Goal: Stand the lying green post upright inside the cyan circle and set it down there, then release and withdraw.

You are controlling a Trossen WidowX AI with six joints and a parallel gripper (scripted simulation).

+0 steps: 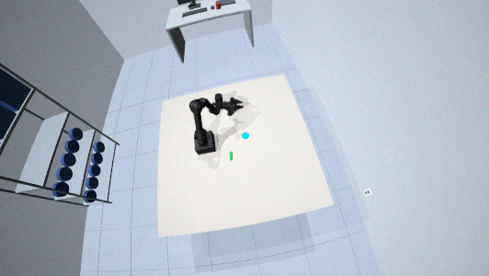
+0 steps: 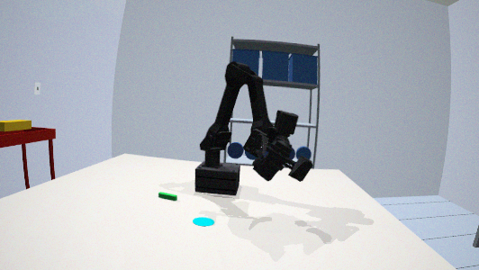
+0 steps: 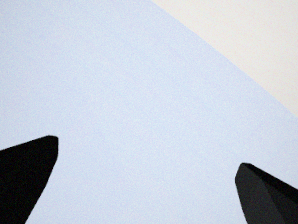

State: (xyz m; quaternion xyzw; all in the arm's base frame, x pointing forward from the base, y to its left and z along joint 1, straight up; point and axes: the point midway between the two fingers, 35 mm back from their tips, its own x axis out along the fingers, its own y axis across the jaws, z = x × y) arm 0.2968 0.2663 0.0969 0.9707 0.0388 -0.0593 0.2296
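My gripper tip is 120 mm past the green post, 360 mm to the left of it and 170 mm above it. Round my gripper tip: cyan circle (180 mm to the right, 180 mm below).
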